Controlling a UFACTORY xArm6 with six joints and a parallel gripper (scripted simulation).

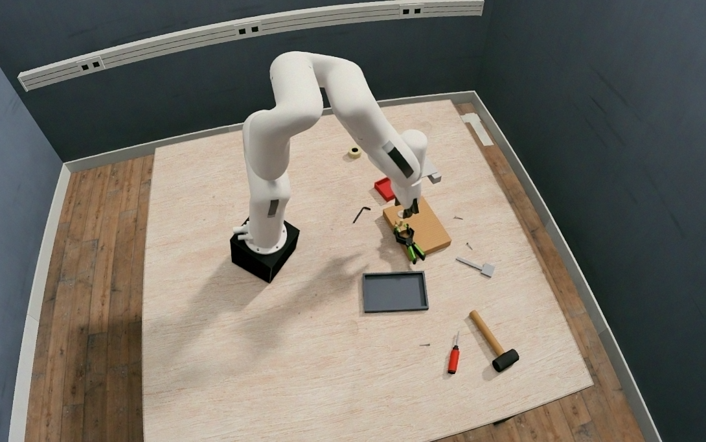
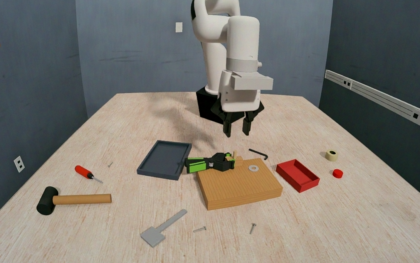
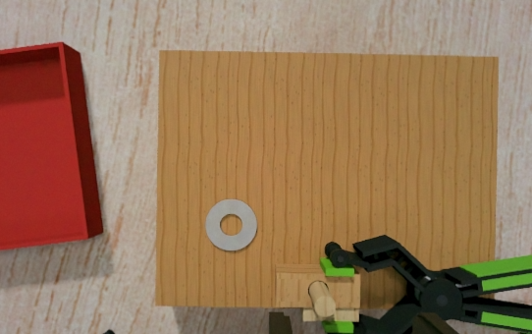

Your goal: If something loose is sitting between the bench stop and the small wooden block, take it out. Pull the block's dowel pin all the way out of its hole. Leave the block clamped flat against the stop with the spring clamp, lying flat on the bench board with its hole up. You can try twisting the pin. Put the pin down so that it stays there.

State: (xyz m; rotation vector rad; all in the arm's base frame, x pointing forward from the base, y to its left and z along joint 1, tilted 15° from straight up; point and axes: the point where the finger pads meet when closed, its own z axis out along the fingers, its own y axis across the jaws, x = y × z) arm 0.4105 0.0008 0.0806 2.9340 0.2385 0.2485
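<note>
The dowel pin lies 9 cm below my hand. The rest, counted from my hand: small wooden block (11 cm below); hex key (14 cm below, 12 cm to the left, 9 cm behind); washer (11 cm below, 5 cm to the left, 2 cm ahead).
</note>
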